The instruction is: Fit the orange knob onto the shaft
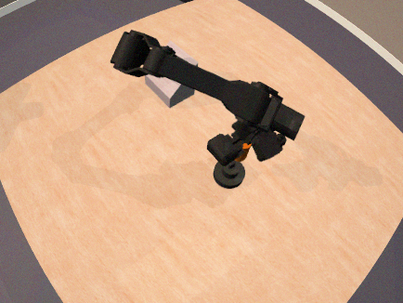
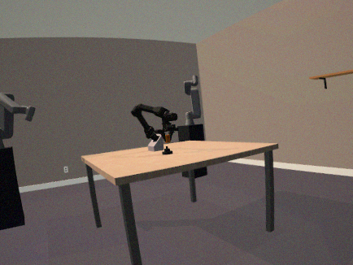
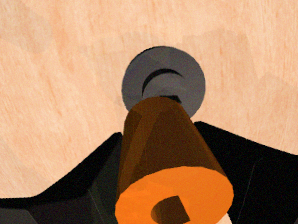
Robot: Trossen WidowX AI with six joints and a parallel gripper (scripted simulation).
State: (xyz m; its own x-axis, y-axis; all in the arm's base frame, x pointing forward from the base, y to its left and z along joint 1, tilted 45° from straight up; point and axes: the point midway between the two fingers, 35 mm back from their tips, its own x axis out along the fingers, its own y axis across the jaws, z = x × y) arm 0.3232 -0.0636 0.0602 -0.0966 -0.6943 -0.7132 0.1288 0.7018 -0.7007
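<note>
Right now my gripper tip is 10 mm to the left of the round pedestal and 70 mm above it. The rest, counted from my gripper tip: orange knob: 20 mm above.
</note>
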